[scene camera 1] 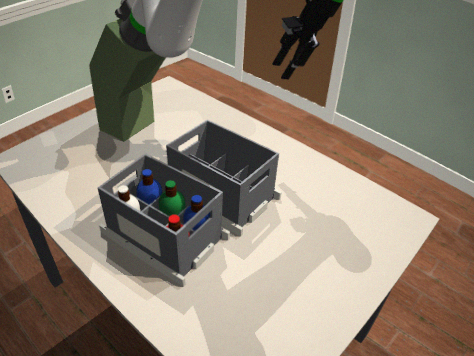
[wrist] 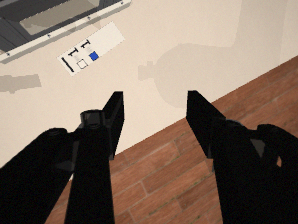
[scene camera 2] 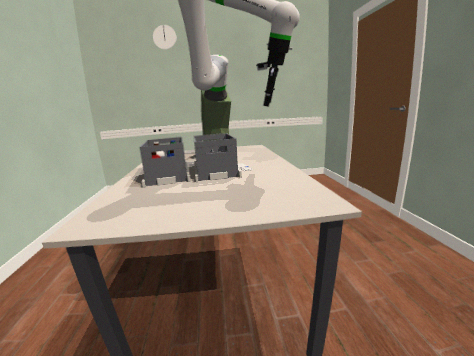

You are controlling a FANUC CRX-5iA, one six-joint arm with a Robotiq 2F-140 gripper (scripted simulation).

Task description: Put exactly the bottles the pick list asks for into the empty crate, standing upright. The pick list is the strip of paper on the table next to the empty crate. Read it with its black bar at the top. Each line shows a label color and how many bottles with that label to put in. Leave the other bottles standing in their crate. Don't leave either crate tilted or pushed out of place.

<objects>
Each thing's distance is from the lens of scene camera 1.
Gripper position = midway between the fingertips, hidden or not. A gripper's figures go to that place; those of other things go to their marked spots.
my gripper (scene camera 1: 280, 71): 136 cm
crate (scene camera 1: 176, 250): 103 cm
crate (scene camera 1: 245, 172): 131 cm
</objects>
